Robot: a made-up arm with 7 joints. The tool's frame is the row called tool.
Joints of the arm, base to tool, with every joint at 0 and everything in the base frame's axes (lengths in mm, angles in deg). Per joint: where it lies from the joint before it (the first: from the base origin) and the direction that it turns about. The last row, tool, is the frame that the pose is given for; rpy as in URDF.
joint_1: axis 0 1 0 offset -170.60 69.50 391.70
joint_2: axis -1 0 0 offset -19.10 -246.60 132.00
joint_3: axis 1 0 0 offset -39.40 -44.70 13.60
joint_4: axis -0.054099 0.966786 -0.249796 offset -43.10 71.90 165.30
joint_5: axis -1 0 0 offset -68.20 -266.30 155.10
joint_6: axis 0 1 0 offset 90.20 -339.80 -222.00
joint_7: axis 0 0 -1 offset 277.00 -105.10 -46.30
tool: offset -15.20 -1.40 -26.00 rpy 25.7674 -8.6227 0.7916
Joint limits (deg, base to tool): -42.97..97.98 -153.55..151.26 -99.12..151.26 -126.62..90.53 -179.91..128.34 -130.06..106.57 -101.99..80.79
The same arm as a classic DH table. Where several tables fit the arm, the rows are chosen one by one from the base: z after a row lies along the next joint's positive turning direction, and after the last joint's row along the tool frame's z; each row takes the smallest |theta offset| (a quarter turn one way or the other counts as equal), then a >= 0, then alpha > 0; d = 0 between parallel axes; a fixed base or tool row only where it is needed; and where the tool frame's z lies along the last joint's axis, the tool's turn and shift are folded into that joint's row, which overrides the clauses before.
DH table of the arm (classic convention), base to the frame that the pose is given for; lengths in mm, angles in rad. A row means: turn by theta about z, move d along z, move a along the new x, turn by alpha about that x. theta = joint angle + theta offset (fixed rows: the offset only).
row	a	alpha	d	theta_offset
base (fixed)	-170.6	-1.5708	391.7	0
joint_1	132	1.5708	-177.1	-1.5708
joint_2	46.7	3.1416	0	-1.2754
joint_3	178	1.6249	-100.1	-1.5283
joint_4	83.6	1.5167	-268.8	0
joint_5	-222	-1.5708	-5.9	-0.2528
joint_6	277	-1.5708	-444.9	1.5708
joint_7	-14.2	-2.669	83.4	0.2873
tool (fixed)	0	0	12.4	0.3356
Joint limits (rad, base to tool): -0.75..1.7101 -2.68..2.64 -1.73..2.64 -2.2099..1.58 -3.14..2.24 -2.27..1.86 -1.7801..1.4101

